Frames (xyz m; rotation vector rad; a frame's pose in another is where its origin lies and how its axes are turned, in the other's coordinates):
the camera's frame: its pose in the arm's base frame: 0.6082 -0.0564 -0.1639 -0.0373 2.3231 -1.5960
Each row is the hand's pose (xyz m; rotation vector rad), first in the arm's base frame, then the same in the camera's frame.
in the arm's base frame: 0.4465 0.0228 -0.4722 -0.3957 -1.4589 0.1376
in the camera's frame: 0.2135 0.2857 -0.0165 -0.7393 1.9686 -0.6441
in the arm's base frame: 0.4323 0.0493 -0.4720 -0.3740 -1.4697 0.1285
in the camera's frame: 0.2216 0.2932 -0.0445 -0.7572 1.9522 -0.6597
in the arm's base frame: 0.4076 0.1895 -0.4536 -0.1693 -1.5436 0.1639
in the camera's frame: 0.2123 0.3251 -0.1841 -0.7905 1.7796 -0.8196
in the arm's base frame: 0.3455 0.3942 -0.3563 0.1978 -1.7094 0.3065
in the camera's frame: 0.2060 0.3031 -0.4180 -0.7752 1.3910 -1.0296
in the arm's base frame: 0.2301 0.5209 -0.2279 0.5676 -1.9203 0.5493
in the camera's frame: 0.2583 0.2151 -0.6061 -0.6787 0.9199 -1.1186
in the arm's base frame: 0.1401 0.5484 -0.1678 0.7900 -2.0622 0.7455
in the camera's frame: 0.3232 0.1562 -0.6753 -0.5875 0.6109 -1.1085
